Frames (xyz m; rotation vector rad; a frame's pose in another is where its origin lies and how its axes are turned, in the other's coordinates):
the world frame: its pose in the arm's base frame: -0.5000 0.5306 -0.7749 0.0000 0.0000 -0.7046
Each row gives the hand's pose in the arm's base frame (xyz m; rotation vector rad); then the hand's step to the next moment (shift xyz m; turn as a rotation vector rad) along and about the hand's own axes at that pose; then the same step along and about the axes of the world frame.
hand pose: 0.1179 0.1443 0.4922 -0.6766 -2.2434 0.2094
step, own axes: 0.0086 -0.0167 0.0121 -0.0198 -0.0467 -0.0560
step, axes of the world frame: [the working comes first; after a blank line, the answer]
step, axes of the arm's base frame: -0.0203 -0.0088 0.0029 0.0326 -0.0533 0.0424

-0.0098 -0.0199 0.0029 0.0594 -0.0195 0.0424
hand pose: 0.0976 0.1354 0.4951 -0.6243 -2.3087 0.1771
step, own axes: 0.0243 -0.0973 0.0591 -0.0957 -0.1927 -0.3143
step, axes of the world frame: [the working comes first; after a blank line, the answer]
step, axes of the arm's base frame: -0.0930 -0.0700 0.0012 0.2003 -0.2312 0.2270

-0.0255 -0.1136 0.0012 0.3023 -0.0464 0.2270
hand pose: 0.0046 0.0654 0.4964 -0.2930 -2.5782 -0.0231
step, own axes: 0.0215 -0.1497 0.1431 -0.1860 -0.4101 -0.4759
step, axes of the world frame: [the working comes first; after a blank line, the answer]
step, axes of the arm's base frame: -0.1233 -0.1310 -0.1047 0.3122 -0.4739 0.3274

-0.0091 -0.1797 -0.1047 0.5448 -0.1588 0.3274
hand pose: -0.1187 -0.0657 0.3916 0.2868 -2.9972 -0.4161
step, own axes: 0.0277 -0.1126 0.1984 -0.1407 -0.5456 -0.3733
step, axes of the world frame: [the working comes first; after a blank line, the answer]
step, axes of the arm's base frame: -0.0328 -0.0604 -0.2193 0.2783 -0.5844 0.1947

0.0141 -0.0673 -0.2193 0.5905 -0.2650 0.1947
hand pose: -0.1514 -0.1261 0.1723 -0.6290 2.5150 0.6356
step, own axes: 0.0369 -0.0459 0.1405 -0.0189 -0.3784 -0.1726
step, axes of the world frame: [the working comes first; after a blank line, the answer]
step, axes of the arm's base frame: 0.0406 0.0270 -0.1443 0.1590 -0.3839 0.0254

0.0134 0.0469 -0.1443 0.3698 -0.1895 0.0254
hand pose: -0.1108 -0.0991 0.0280 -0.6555 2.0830 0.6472
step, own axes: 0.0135 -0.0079 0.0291 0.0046 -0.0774 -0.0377
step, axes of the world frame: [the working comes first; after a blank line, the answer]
step, axes of the arm's base frame: 0.0145 0.0101 -0.0279 0.0268 -0.0819 -0.0006

0.0045 0.0171 -0.0279 0.0735 -0.0450 -0.0006
